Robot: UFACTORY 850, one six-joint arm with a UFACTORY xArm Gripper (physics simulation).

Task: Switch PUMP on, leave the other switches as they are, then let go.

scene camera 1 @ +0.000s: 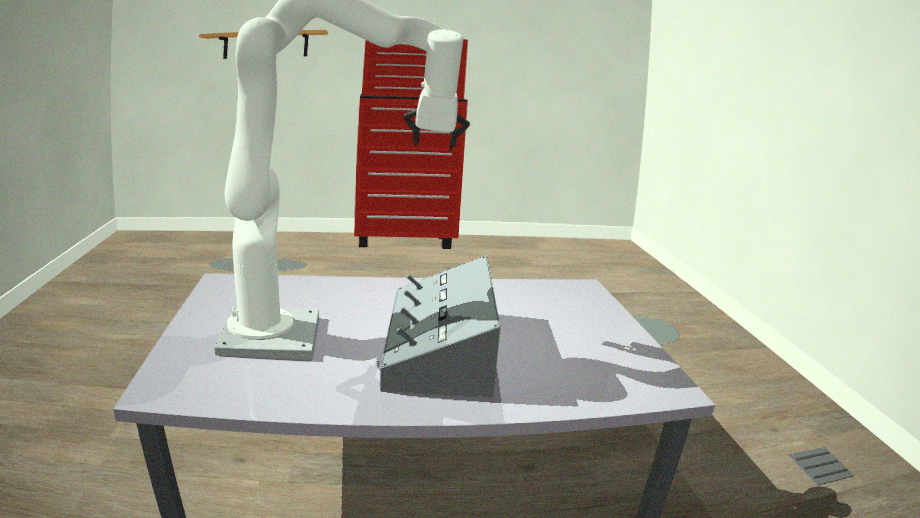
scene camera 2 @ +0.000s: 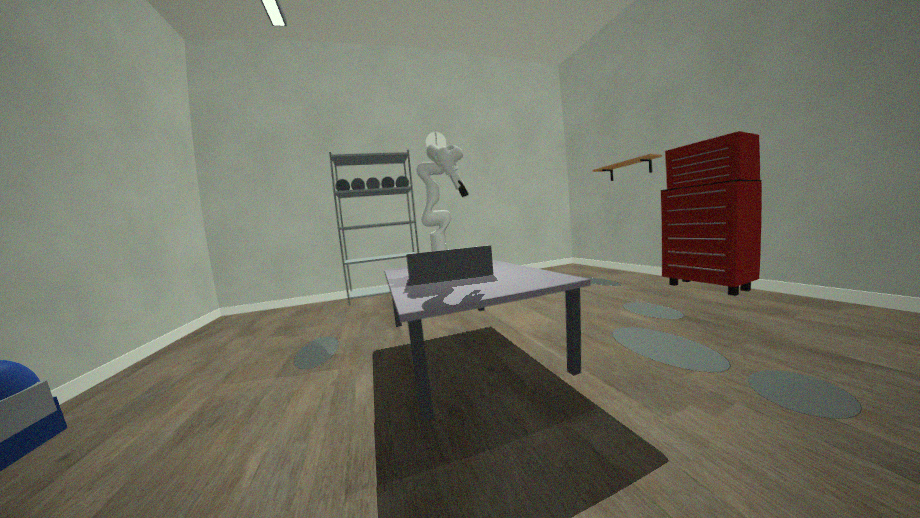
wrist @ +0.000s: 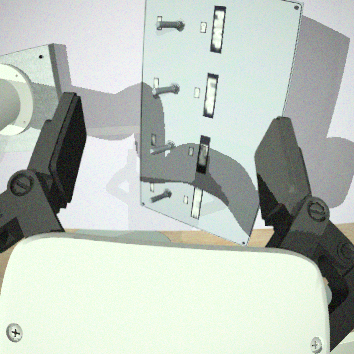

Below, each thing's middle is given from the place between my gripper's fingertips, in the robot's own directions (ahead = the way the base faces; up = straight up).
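There's a sloped switch panel [scene camera 1: 456,332] here, and it's 160 mm to the right of my hand, 40 mm ahead of it and 410 mm below it.
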